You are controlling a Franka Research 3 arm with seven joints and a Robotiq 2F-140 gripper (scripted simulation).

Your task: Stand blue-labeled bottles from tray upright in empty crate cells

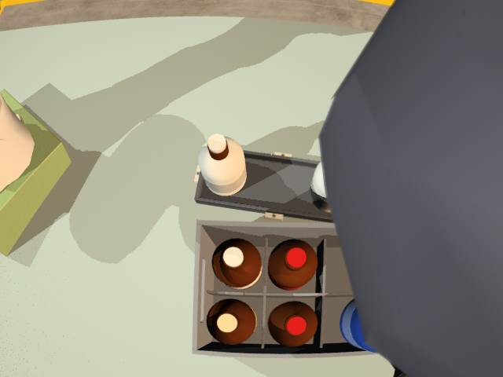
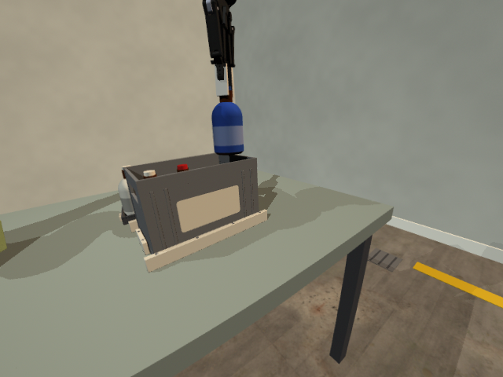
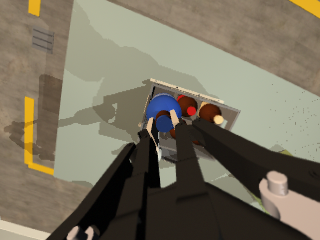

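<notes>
Right now the blue-labeled bottle is 90 mm below my hand. Also, from my hand: grey crate 90 mm behind, 40 mm to the left, 270 mm below; then cream-labeled bottle 210 mm behind, 250 mm to the left, 270 mm below; then dark tray 120 mm behind, 240 mm to the left, 340 mm below.
</notes>
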